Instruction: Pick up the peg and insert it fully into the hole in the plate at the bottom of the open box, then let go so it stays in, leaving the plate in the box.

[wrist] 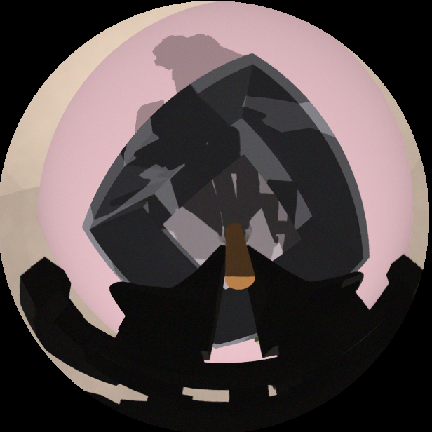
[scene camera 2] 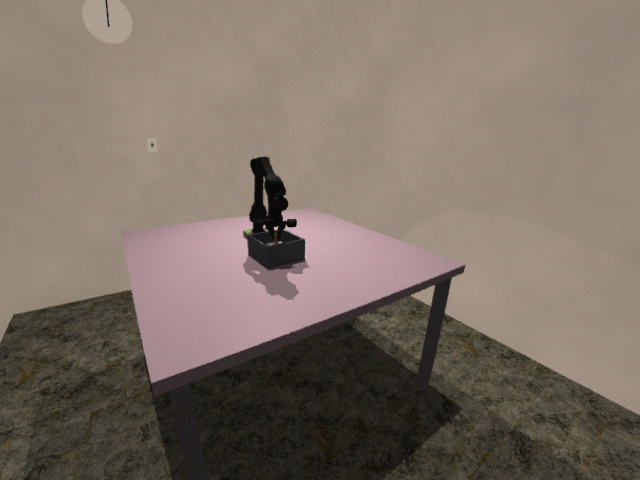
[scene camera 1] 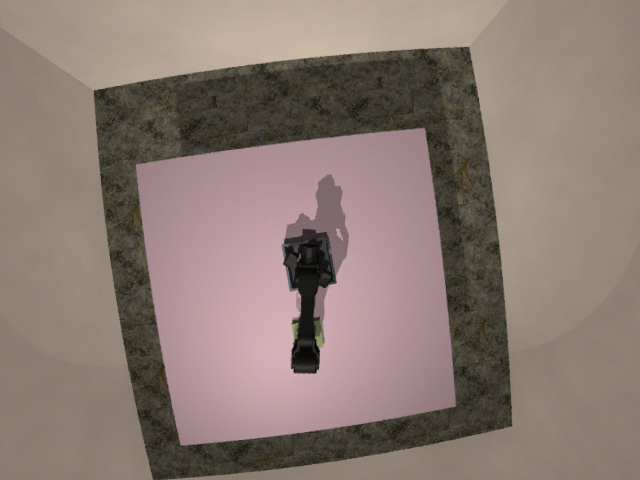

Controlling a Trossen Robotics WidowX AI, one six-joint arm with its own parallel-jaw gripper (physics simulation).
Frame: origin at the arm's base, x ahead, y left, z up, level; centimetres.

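Seen in the pictures: gripper, between the fingertips: (scene camera 2: 276, 241); arm's base, origin of its link: (scene camera 2: 258, 230).
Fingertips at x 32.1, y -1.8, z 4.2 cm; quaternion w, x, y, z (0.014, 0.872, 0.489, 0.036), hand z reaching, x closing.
Observation:
Offsets run from my fingertips to a thing's top centre. Level surfaces: height alone.
The brown peg {dx +0.7, dy -0.5, dz +4.2 cm} (scene camera 2: 276, 237) (wrist: 239, 257) has a light orange top end and stands roughly upright between the fingers. My gripper (wrist: 233, 250) is shut on it, and the fingertips reach down into the open box. The dark grey box {dx +0.6, dy -0.5, dz +2.4 cm} (scene camera 1: 331, 258) (scene camera 2: 284, 254) (wrist: 356, 200) stands on the table. The light grey plate (wrist: 192, 234) lies at the bottom of the box, partly in shadow. The peg's lower end is over the plate's hole; the peg hides most of the hole, so how deep it sits cannot be told.
The box walls rise on all sides of the peg and fingers. A green pad (scene camera 1: 295, 331) (scene camera 2: 248, 234) lies by the arm's base, behind the box in scene camera 2. The pink table {dz -7.4 cm} (scene camera 1: 382, 310) (scene camera 2: 351, 268) carries the box and arm. The arm's shadow falls beside the box.

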